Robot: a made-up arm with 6 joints.
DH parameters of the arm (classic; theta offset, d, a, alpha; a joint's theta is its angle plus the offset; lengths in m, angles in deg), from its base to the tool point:
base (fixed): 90 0.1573 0 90
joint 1: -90 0.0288 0.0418 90
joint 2: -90 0.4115 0.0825 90
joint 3: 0 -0.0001 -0.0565 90
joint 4: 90 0.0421 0.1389 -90
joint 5: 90 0.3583 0.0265 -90
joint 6: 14.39 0 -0.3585 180
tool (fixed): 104.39 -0.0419 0 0
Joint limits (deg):
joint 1: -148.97..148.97
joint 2: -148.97..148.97
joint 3: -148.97..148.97
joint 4: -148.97..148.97
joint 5: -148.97..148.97
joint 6: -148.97..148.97
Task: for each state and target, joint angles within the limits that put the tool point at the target. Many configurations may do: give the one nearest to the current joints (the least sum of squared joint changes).
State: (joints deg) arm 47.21 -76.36 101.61 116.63 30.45 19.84
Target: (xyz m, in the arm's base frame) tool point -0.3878 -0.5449 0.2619
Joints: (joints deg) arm 49.31 -99.40 97.43 105.70 28.38 -0.57
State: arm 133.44 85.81 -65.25 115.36 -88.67 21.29
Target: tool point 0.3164 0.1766 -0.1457
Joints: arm 148.97 109.48 -92.40 90.45 -58.36 -16.91
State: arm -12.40 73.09 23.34 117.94 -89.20 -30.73
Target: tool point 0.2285 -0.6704 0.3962
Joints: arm -43.67 82.40 38.21 118.67 -108.40 -15.40
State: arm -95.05 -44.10 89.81 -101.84 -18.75 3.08
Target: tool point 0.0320 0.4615 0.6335
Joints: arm -80.25 -45.14 87.91 -101.20 -23.93 -5.92
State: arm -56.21 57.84 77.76 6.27 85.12 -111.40
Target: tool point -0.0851 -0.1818 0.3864
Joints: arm -65.42 54.32 54.77 29.60 84.40 -107.71
